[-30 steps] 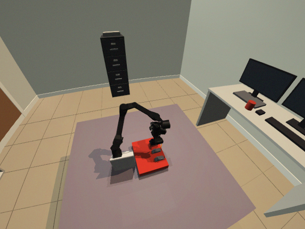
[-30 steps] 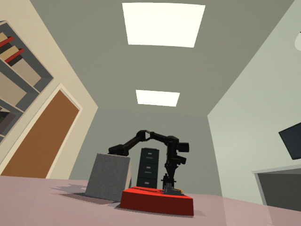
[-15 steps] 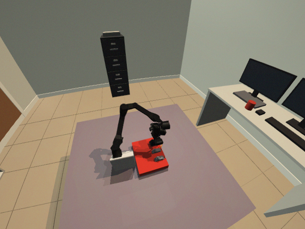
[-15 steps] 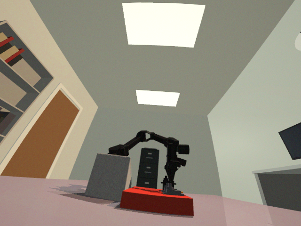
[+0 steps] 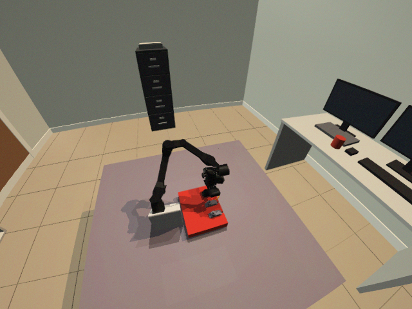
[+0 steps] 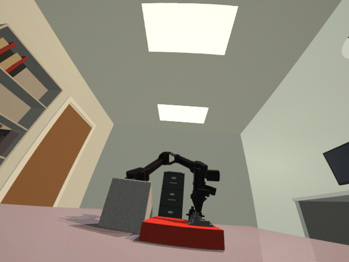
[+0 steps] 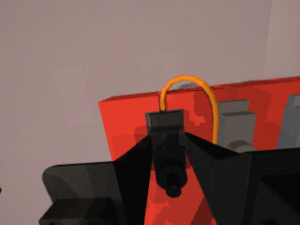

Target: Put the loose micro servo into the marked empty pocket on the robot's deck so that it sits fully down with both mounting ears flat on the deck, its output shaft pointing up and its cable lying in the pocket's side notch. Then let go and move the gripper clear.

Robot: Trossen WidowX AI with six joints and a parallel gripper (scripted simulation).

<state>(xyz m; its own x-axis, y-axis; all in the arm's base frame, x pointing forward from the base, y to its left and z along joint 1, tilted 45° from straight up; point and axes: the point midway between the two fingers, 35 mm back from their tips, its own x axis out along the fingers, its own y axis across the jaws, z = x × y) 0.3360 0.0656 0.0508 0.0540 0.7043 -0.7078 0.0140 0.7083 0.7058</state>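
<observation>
My gripper tip is 13 cm past the red deck, 7 cm to the left of it and 5 cm above it.
</observation>
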